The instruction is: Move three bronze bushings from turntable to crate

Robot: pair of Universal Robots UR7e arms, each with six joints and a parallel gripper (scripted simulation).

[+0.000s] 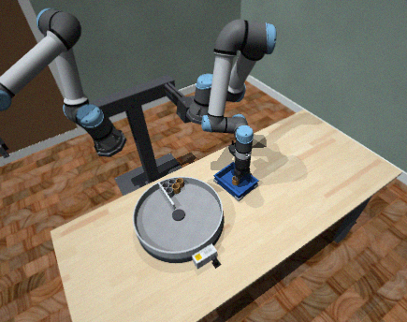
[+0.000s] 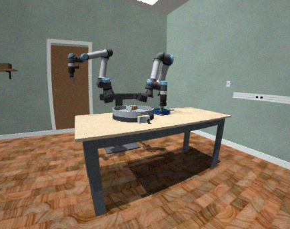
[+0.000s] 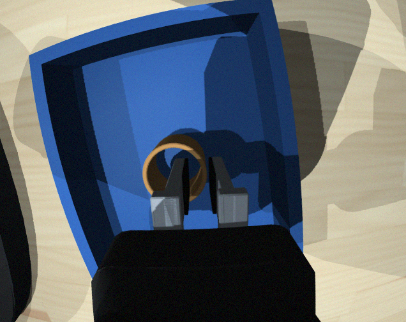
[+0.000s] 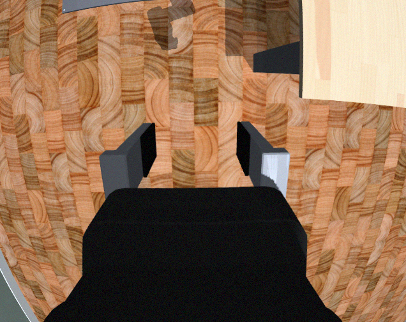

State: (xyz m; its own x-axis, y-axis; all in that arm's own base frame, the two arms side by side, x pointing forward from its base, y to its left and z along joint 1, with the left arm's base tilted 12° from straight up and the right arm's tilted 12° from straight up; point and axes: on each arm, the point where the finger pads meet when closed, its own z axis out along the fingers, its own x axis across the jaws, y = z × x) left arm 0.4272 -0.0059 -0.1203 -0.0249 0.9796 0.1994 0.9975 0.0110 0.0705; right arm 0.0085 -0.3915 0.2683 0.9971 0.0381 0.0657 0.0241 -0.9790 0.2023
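Note:
The blue crate lies 3 cm below my left hand and 2 cm to the right of it. Also, from my left hand: turntable: 37 cm to the right, 9 cm ahead.

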